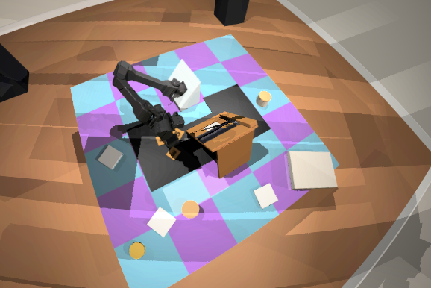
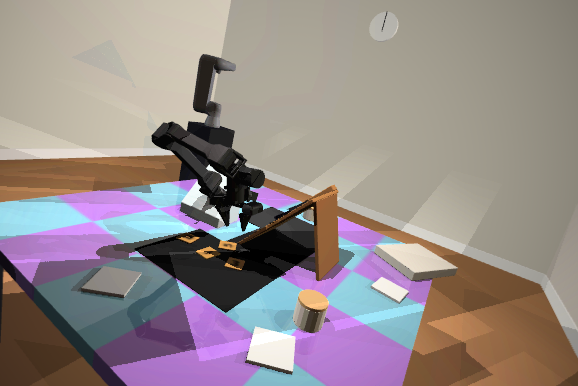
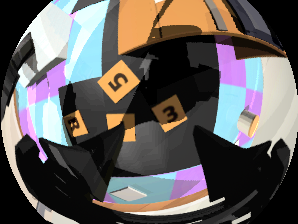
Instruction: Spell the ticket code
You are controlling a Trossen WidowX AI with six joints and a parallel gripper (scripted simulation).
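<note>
Right now the letter tile is 10 cm below my gripper tip, 6 cm behind it and 5 cm to the right of it. From my gripper tip the other things lie so: black mat: 18 cm to the left, 10 cm below, 6 cm behind; then white ticket: 22 cm to the left, 3 cm ahead; then orange letter tile marked p: 27 cm to the left, 8 cm ahead, 7 cm above.
</note>
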